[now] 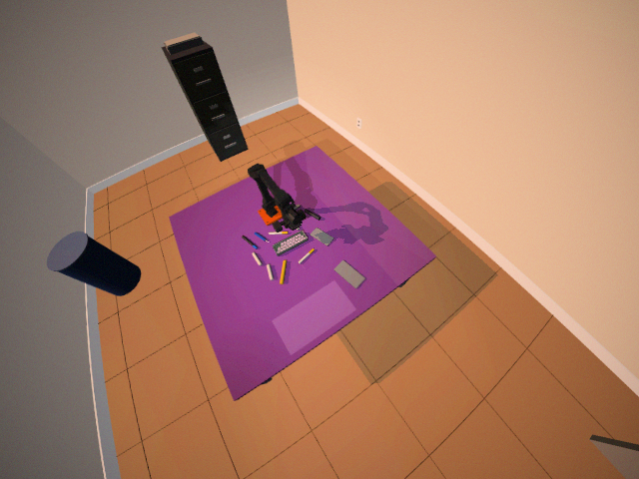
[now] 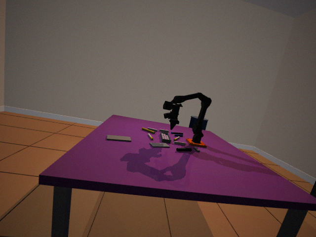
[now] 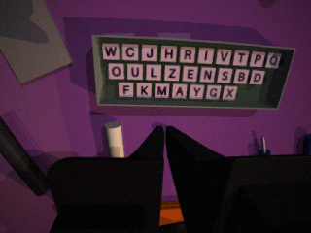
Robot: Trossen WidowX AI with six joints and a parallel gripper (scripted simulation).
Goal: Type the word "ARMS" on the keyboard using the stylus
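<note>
Now: the blue stylus 140 mm to the right of my gripper tip, 130 mm behind it and 90 mm below it. Also, from my gripper tip: black stick (200 mm to the left, 80 mm below, 40 mm behind); blue-capped pen (220 mm to the right, 150 mm behind, 90 mm below).
</note>
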